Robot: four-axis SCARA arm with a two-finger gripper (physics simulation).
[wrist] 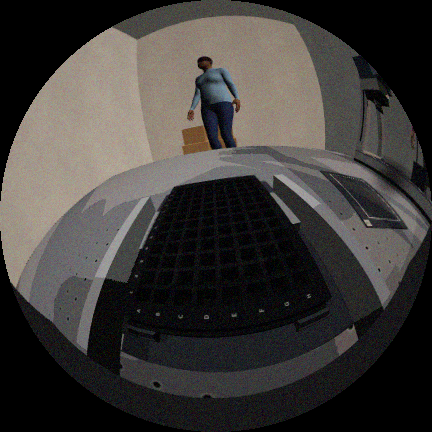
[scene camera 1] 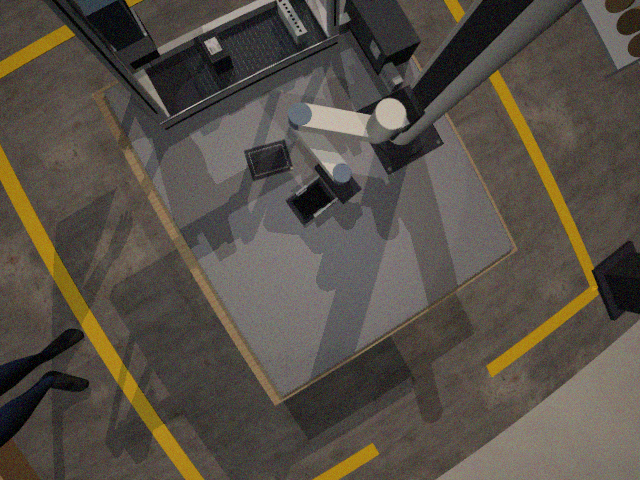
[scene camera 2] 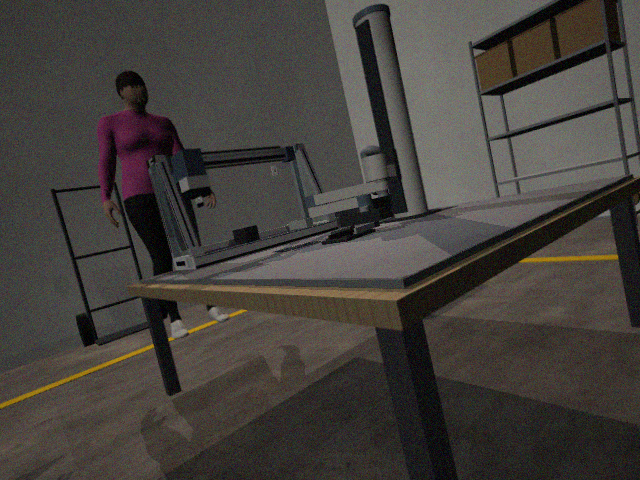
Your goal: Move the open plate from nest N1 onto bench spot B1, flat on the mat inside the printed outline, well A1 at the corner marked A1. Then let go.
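Places are measured from the arm's base along level axes (x left, y back, z up), in metres.
Pixels of known places: gripper, between the fingertips: [wrist: 212,194] [scene camera 1: 305,205] [scene camera 2: 342,233].
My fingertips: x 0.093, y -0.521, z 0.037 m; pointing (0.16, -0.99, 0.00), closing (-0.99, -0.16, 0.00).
Observation:
Behind a point stands the place of what it marks.
The open plate [scene camera 1: 310,201] {x 0.089, y -0.495, z 0.039 m} [wrist: 220,260] {x 0.083, y -0.457, z 0.037 m} is black, with a grid of wells. It lies level in the dark nest [wrist: 220,352], and the letters A to H run along its near edge in the wrist view. My gripper [scene camera 1: 316,198] [wrist: 212,194] {x 0.093, y -0.521, z 0.037 m} is shut on the plate, one pale-edged finger at each long side. No lift above the nest can be made out. A dark flat pad [scene camera 1: 268,160] {x -0.140, y -0.556, z 0.015 m} [wrist: 367,200] {x -0.122, y -0.532, z 0.015 m} with a thin light outline lies apart, to the right in the wrist view; a small white tag [wrist: 368,223] {x -0.068, y -0.488, z 0.015 m} marks one corner. The tag's print is too small to read.
A gantry frame [scene camera 1: 253,85] [scene camera 2: 237,242] with a dark deck stands beyond the pad. The arm's column [scene camera 2: 400,113] {x 0.070, y -0.027, z 0.453 m} stands at the bench's back part. A dark box [scene camera 1: 382,31] {x -0.349, y 0.077, z 0.127 m} is near its base. A person [scene camera 2: 142,149] stands behind the gantry; another person [wrist: 215,92] shows beyond the bench.

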